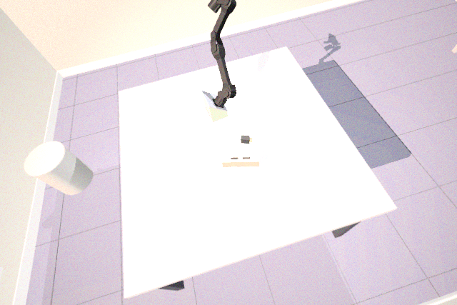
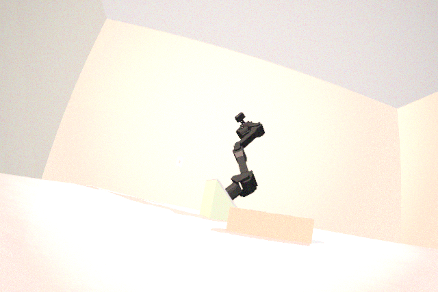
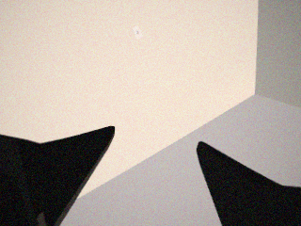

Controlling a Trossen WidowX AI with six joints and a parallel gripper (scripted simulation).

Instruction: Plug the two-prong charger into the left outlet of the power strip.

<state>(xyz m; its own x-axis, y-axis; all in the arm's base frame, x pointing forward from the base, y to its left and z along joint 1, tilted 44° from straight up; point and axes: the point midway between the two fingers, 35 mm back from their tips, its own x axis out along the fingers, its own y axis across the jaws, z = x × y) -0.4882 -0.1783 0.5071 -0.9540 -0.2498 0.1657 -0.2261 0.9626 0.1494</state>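
The two-prong charger lies 800 mm ahead of my gripper tip, 150 mm to the right of it and 580 mm below it.
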